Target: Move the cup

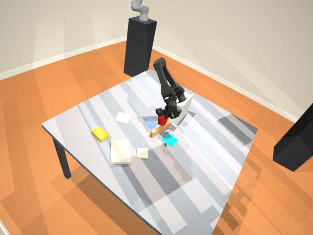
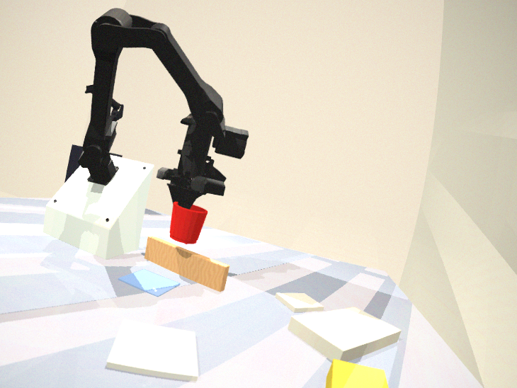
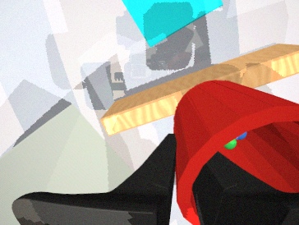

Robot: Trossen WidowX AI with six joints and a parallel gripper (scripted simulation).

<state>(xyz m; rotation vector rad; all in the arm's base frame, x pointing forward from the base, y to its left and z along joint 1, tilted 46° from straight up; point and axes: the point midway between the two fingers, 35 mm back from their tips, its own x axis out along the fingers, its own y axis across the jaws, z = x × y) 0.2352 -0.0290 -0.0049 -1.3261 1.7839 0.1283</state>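
My gripper tip is now 4 cm to the left of the green marble, 2 cm short of it and 2 cm above it. The rest, counted from my gripper tip: blue marble (3 cm to the right, 3 cm ahead, 2 cm below); then wooden bar (10 cm below, 3 cm ahead, 1 cm to the right); then red cup (2 cm to the right, 2 cm ahead).
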